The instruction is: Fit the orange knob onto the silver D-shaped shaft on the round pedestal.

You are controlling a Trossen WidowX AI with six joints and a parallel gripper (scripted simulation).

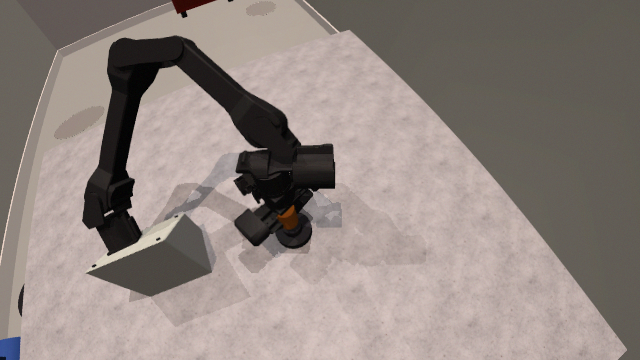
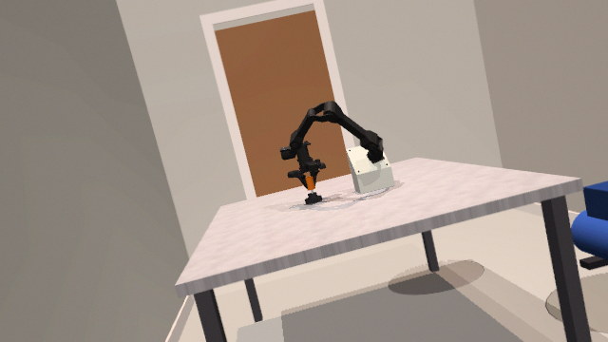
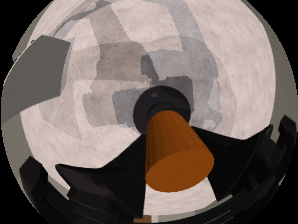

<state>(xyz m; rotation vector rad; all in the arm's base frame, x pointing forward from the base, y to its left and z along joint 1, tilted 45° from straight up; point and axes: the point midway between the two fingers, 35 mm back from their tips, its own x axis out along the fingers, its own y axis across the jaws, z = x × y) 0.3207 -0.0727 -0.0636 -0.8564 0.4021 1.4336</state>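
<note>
My gripper tip is now 30 mm below the orange knob. Also, from my gripper tip: black round pedestal: 40 mm below.
</note>
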